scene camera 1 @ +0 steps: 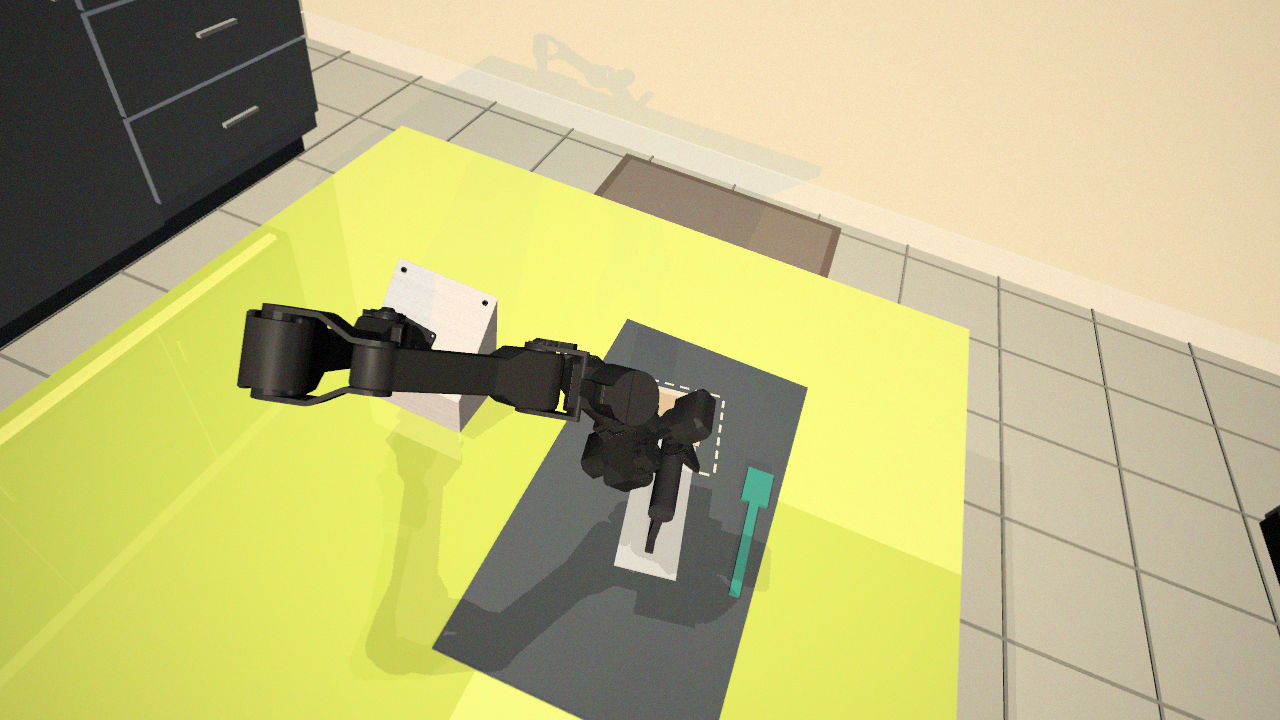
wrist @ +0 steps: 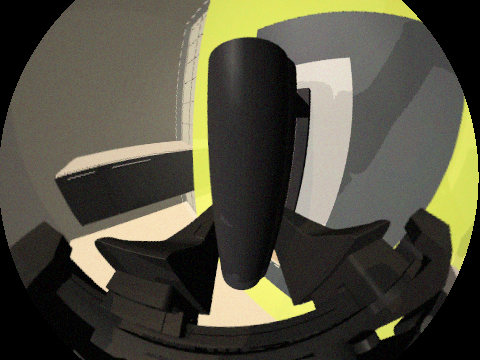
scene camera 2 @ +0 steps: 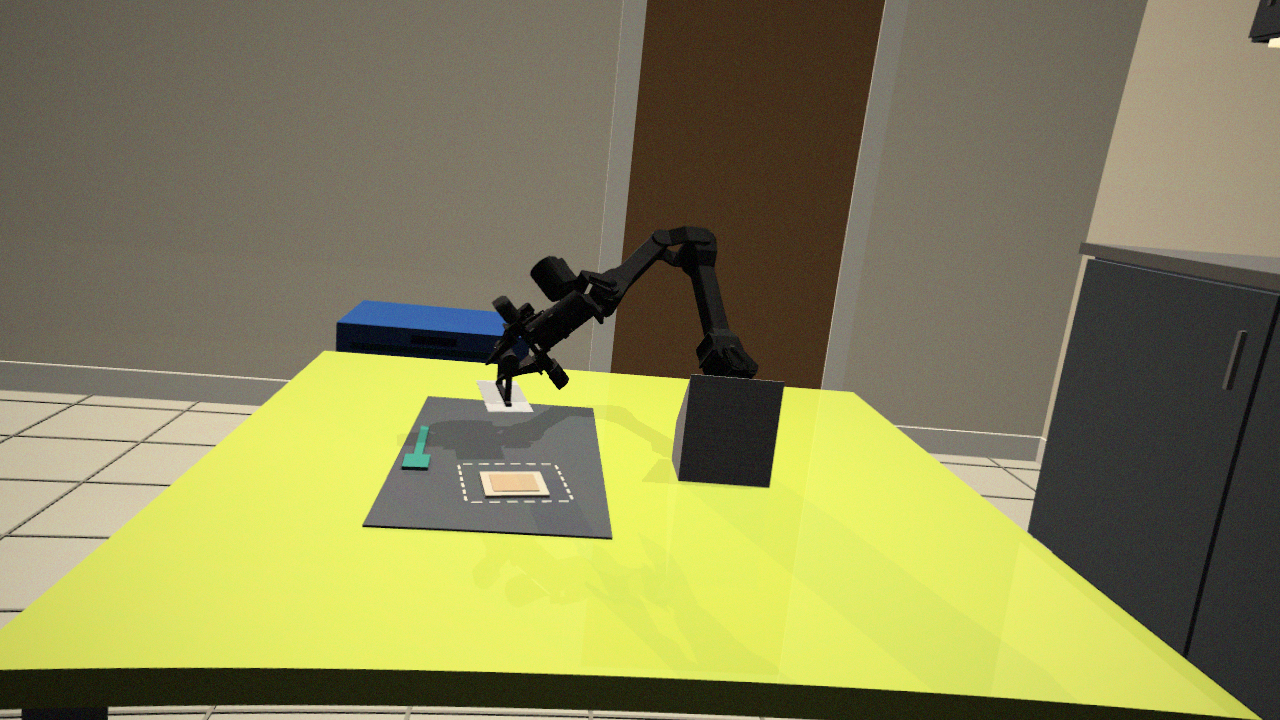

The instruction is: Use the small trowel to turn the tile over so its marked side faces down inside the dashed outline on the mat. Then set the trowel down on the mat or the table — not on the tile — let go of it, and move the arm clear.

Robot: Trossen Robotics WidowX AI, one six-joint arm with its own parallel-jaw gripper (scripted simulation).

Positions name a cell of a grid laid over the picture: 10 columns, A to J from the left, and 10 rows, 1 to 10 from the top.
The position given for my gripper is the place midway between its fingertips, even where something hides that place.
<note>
In view: my gripper (scene camera 1: F7), a tile (scene camera 2: D7), a teal trowel (scene camera 1: F7) and a dark mat (scene camera 1: E9).
My gripper shows as well in the wrist view (wrist: F6) and in scene camera 2 (scene camera 2: D6). The dark mat is seen too in the wrist view (wrist: I4) and in scene camera 2 (scene camera 2: D6).
</note>
